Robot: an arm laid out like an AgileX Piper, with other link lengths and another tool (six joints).
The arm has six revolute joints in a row. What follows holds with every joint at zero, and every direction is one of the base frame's. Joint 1 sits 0.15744 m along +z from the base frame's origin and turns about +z. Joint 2 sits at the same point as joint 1 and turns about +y. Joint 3 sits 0.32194 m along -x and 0.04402 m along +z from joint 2 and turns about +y. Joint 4 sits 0.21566 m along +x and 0.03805 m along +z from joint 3 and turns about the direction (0.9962, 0, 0.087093). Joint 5 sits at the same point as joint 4 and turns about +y. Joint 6 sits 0.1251 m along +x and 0.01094 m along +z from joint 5 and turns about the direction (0.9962, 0, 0.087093). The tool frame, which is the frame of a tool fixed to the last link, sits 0.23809 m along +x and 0.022 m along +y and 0.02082 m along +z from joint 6; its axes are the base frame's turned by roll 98.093, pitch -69.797 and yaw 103.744 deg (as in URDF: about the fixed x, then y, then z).
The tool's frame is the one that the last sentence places.
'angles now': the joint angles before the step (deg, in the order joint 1, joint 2, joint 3, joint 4, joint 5, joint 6). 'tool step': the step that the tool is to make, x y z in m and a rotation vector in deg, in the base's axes. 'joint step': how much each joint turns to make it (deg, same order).
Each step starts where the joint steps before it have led.
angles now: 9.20, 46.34, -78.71, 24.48, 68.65, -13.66
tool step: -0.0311, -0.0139, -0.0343, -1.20, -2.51, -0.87
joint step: -0.03, -10.37, 11.40, -1.10, -2.92, -1.74
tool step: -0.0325, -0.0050, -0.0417, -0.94, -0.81, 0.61
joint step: 0.01, -9.43, 9.68, 0.12, -0.39, -1.51
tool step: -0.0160, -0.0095, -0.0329, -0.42, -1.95, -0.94
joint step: 0.02, -8.44, 8.19, -1.00, -1.61, -0.34
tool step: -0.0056, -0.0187, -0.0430, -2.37, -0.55, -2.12
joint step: 0.00, -7.02, 7.47, -3.23, -0.67, 0.05
